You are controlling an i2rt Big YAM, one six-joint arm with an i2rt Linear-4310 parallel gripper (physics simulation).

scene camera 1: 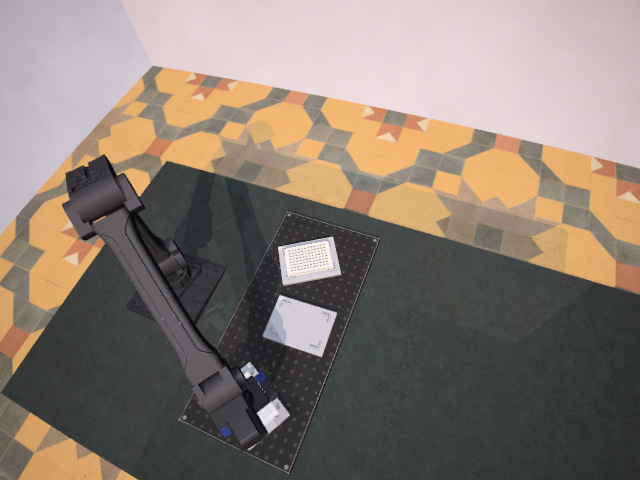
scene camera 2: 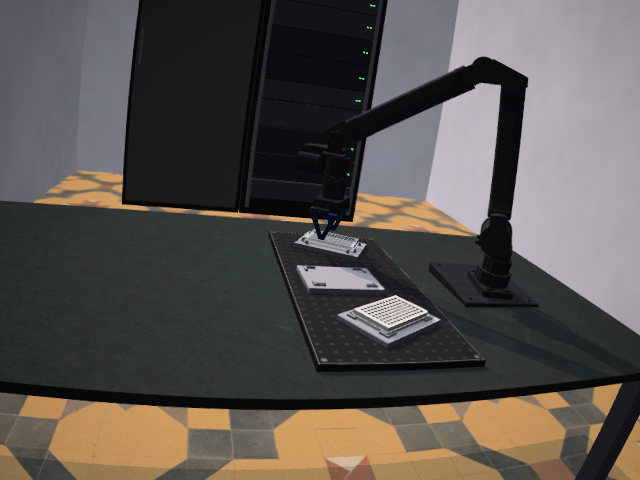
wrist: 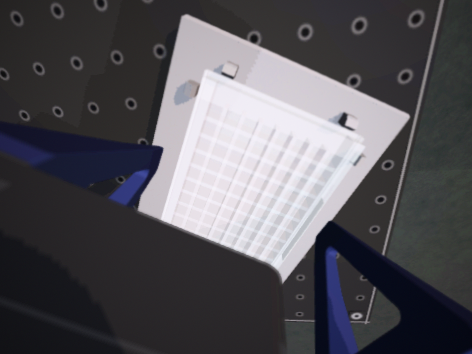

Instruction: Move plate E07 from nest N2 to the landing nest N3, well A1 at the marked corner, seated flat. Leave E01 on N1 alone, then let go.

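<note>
A clear, gridded well plate (scene camera 1: pixel 267 412) (scene camera 2: pixel 338 241) (wrist: pixel 250 170) sits in a pale nest (scene camera 2: pixel 330 251) (wrist: pixel 300 82) at one end of the board, between small corner posts. My gripper (scene camera 1: pixel 242 404) (scene camera 2: pixel 326 233) (wrist: pixel 244 195) is open and empty above it, one blue finger beyond each long side. The camera-near end of the plate is hidden in the wrist view. The middle nest (scene camera 1: pixel 302 326) (scene camera 2: pixel 341 277) is bare, with corner brackets. An opaque cream plate (scene camera 1: pixel 308 258) (scene camera 2: pixel 391 311) sits on the nest (scene camera 1: pixel 310 280) (scene camera 2: pixel 361 330) at the other end. Plate names and the A1 mark are not legible.
The three nests stand in a row on a dark perforated board (scene camera 1: pixel 356 268) (scene camera 2: pixel 330 335) (wrist: pixel 90 85) on the green table (scene camera 1: pixel 439 387) (scene camera 2: pixel 180 310). The arm's base plate (scene camera 1: pixel 206 294) (scene camera 2: pixel 449 281) stands beside the board. Dark cabinets (scene camera 2: pixel 191 103) stand behind the table.
</note>
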